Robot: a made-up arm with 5 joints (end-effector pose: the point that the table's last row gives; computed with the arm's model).
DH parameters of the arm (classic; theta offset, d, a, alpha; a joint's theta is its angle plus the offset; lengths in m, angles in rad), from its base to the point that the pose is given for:
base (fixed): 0 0 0.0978 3.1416
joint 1: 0 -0.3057 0.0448 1.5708
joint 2: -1.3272 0 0.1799 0
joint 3: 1.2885 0 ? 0
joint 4: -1.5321 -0.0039 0 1.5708
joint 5: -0.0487 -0.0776 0 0
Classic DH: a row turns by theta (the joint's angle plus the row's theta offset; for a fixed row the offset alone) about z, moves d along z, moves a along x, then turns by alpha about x.
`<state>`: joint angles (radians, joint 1 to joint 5).
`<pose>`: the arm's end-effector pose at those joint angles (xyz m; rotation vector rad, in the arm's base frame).
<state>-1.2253 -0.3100 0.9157 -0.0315 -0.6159</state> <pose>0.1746 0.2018 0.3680 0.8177 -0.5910 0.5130</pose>
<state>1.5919 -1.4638 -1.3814 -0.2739 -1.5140</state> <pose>0.1010 0.3368 0.4048 -0.0327 -2.2396 2.1899</pose>
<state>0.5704 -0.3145 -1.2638 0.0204 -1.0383</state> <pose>0.1181 -0.0177 0.7023 0.8002 -3.0289 -0.0149</pose>
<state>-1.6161 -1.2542 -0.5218 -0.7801 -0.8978</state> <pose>0.1110 -0.2056 0.5797 -2.0910 0.6228 0.3848</pose>
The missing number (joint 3, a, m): 0.1397
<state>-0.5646 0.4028 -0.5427 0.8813 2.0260</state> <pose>0.3938 0.1828 0.4217 -0.7046 -0.8259 2.3560</pose>
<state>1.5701 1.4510 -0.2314 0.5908 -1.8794</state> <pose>0.0941 -0.2580 0.0789 0.0602 -0.3330 2.7669</pose>
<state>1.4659 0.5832 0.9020 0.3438 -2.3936</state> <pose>0.1122 -0.1741 0.2139 0.1549 -0.2916 2.3587</pose>
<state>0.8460 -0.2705 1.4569 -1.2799 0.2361</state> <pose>0.2106 -0.1333 0.3654 -0.8341 -1.4680 -0.4972</pose>
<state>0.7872 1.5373 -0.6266 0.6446 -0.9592</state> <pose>0.3151 -0.2236 0.0836 0.0020 -0.0177 -1.7951</pose>
